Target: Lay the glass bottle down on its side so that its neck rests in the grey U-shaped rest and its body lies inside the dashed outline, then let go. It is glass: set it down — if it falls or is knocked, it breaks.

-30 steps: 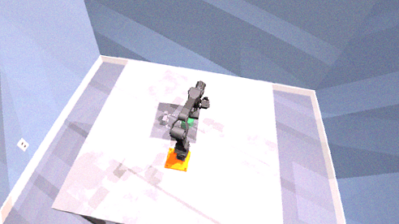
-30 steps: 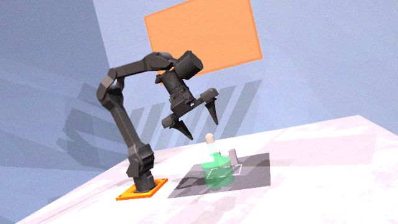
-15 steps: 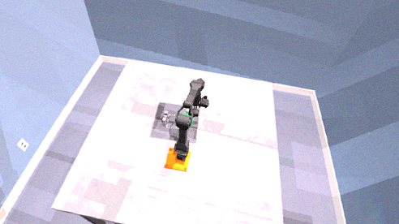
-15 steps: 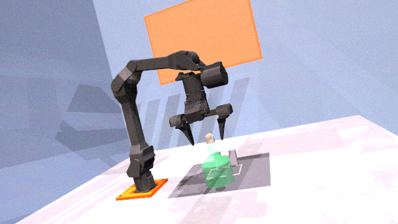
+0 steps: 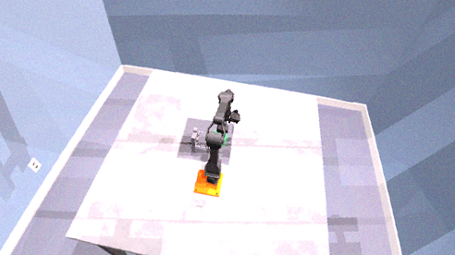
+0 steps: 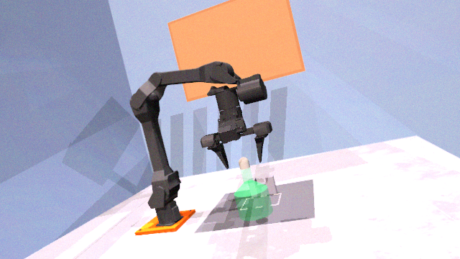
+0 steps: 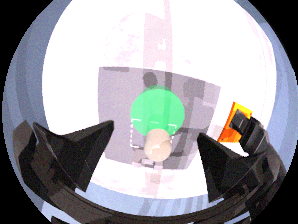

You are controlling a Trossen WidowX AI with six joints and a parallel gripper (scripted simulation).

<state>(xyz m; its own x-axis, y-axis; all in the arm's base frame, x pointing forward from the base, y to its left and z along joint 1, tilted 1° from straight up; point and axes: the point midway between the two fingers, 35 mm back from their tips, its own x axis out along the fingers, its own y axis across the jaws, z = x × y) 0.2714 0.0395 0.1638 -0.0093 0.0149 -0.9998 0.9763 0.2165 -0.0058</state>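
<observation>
The green glass bottle is 5 cm below my gripper tip, 2 cm to the left of it and 1 cm behind it. The rest, counted from my gripper tip: grey mat (14 cm below, 9 cm to the left, 2 cm behind).
</observation>
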